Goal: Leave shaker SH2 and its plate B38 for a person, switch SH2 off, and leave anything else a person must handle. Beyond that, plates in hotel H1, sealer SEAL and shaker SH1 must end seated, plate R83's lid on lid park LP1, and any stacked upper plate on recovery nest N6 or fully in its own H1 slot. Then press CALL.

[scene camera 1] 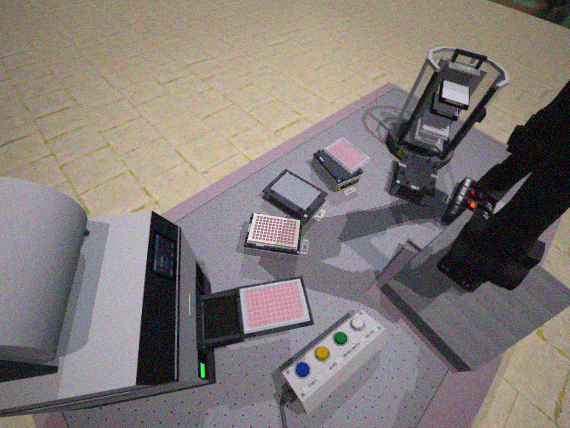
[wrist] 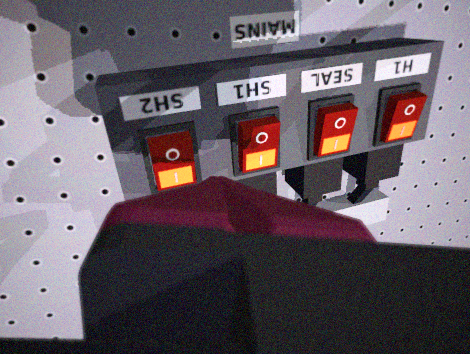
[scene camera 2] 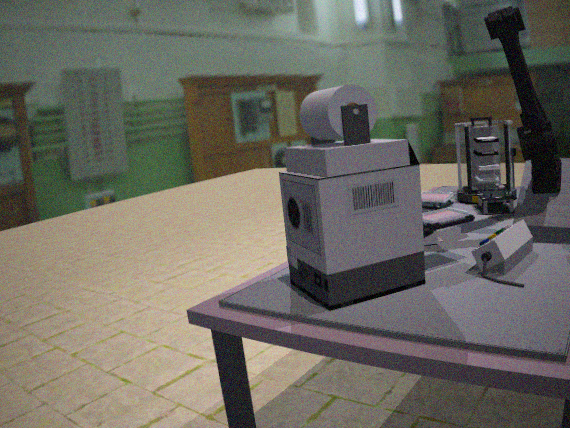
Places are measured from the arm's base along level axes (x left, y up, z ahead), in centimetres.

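Where they show: gripper, fingertip midpoint: (scene camera 1: pixel 475 199) (wrist: pixel 215 191); arm's base, origin of the base link: (scene camera 1: pixel 471 258) (scene camera 2: pixel 547 177).
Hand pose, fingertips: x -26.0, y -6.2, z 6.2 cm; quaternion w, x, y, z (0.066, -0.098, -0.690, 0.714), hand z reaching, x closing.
Observation:
Things, the pixels of their top centre, and the offset from my fingertips. "spot": a spot on its surface instead.
- MAINS switch panel, middle of its top: (wrist: pixel 301 190) (scene camera 1: pixel 483 203) dx -7.1, dy -4.9, dz -3.0 cm
- SH2 switch, middle of its top: (wrist: pixel 175 166) dx +0.9, dy -4.9, dz -1.0 cm
- SH1 switch, middle of its top: (wrist: pixel 263 149) dx -4.1, dy -4.9, dz -0.2 cm
- SEAL, middle of its top: (wrist: pixel 340 133) dx -9.0, dy -4.9, dz +0.7 cm
- H1, middle of its top: (wrist: pixel 409 120) dx -13.9, dy -4.9, dz +1.5 cm
- shaker with a pink plate, middle of its top: (scene camera 1: pixel 347 151) (scene camera 2: pixel 433 193) dx +13.4, dy -1.8, dz +37.6 cm
- sealer, middle of its top: (scene camera 2: pixel 338 87) dx +86.2, dy +35.4, dz +28.6 cm
- grey-topped nest, surface spot: (scene camera 1: pixel 294 193) spot: dx +36.6, dy -5.6, dz +37.6 cm
- pink well plate, middle of its top: (scene camera 1: pixel 274 229) dx +50.3, dy -3.3, dz +30.7 cm
- button box, middle of its top: (scene camera 1: pixel 341 354) (scene camera 2: pixel 503 228) dx +59.2, dy -1.8, dz +0.0 cm
In the wrist view my gripper (wrist: pixel 215 191) is shut and empty. Its maroon tip sits just below the MAINS switch panel (wrist: pixel 290 88), between the SH2 switch (wrist: pixel 171 159) and the SH1 switch (wrist: pixel 259 144). The SH2 rocker's lower half glows orange, like those of SH1, SEAL (wrist: pixel 335 129) and H1 (wrist: pixel 396 121). In scene camera 1 the panel (scene camera 1: pixel 462 199) stands at the right beside my black arm (scene camera 1: pixel 474 250). A shaker with a pink plate (scene camera 1: pixel 346 154) stands left of hotel H1 (scene camera 1: pixel 445 106) (scene camera 2: pixel 480 166).
The sealer (scene camera 1: pixel 122 297) (scene camera 2: pixel 351 221) holds a pink plate (scene camera 1: pixel 274 304) on its pulled-out tray. A grey-topped nest (scene camera 1: pixel 294 193) and a pink well plate (scene camera 1: pixel 274 231) lie mid-table. A button box (scene camera 1: pixel 330 361) carries blue, yellow, green and white buttons.

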